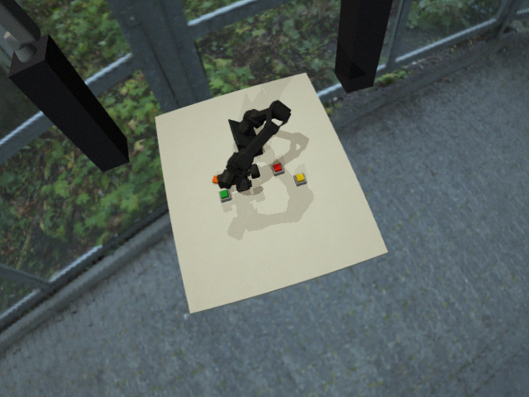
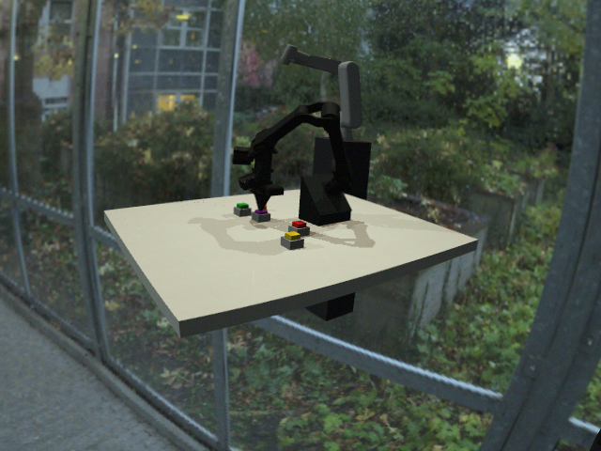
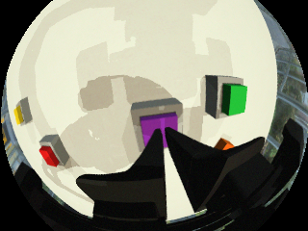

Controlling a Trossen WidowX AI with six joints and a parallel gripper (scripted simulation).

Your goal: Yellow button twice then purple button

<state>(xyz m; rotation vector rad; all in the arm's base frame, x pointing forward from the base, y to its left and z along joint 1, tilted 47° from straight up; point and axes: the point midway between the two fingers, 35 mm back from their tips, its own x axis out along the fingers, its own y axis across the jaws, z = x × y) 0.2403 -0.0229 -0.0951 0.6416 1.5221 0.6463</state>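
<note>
Right now the purple button is 1 cm below my gripper tip. Round my gripper tip: red button (3 cm behind, 19 cm to the left); then green button (2 cm ahead, 9 cm to the right); then small orange block (8 cm behind, 11 cm to the right, 2 cm below).
</note>
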